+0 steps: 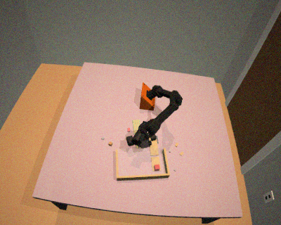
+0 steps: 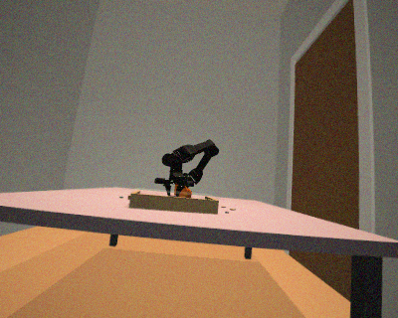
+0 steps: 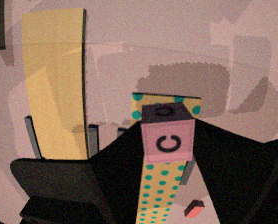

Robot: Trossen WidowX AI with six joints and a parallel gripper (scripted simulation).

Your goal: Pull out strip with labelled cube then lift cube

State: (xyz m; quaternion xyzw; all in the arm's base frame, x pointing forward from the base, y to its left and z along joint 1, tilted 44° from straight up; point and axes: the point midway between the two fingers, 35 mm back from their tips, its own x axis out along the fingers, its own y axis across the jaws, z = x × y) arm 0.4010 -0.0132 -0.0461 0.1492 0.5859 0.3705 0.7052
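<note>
Now: gripper tip 10 mm past the plain yellow strip, 90 mm to the right of it and 10 mm above it. From my gripper tip the other things lie so: pink labelled cube: 10 mm above.
</note>
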